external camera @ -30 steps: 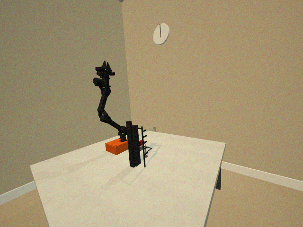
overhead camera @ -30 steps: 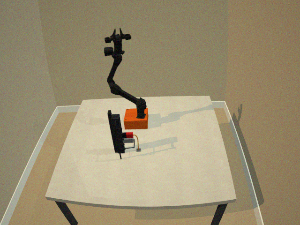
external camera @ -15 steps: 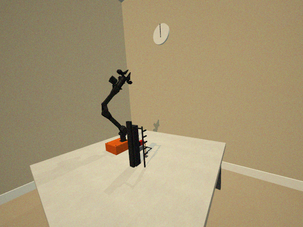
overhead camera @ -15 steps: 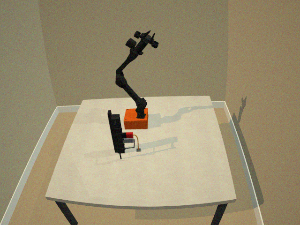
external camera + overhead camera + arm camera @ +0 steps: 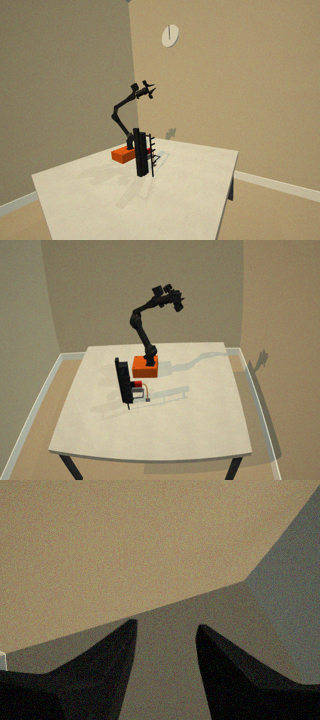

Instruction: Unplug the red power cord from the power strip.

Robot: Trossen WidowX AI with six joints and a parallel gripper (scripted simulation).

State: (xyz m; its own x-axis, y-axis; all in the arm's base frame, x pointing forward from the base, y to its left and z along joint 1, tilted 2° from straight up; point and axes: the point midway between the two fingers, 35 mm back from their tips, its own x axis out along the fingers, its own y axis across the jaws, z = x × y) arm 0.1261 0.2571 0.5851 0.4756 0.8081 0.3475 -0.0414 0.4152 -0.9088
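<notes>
Now: gripper tip 540 mm above the red plug, 290 mm to the left of it and 200 mm short of it. Round my gripper tip: black rod (540 mm below, 330 mm to the right, 300 mm ahead).
</notes>
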